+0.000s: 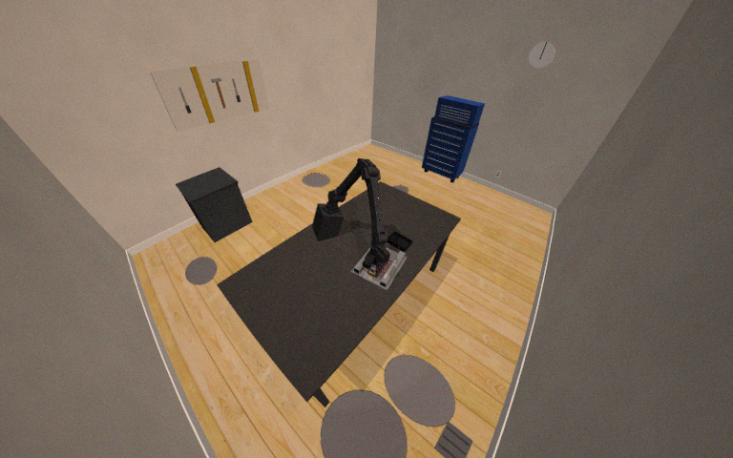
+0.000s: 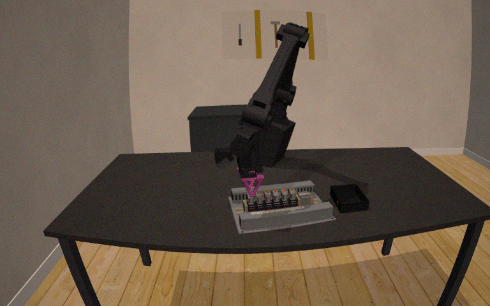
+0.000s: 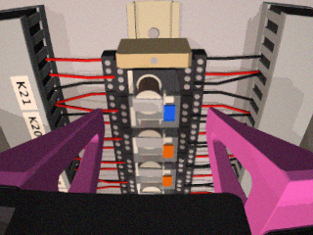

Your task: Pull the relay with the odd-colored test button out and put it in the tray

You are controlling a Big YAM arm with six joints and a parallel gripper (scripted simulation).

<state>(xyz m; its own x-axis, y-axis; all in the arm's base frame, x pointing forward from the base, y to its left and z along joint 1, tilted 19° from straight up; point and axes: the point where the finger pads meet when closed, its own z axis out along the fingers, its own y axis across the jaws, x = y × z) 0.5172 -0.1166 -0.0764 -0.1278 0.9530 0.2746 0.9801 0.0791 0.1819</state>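
Right now my hand is 30 mm above the relay. From my hand the other things lie so: black tray (360 mm to the left, 60 mm below, 20 mm behind).
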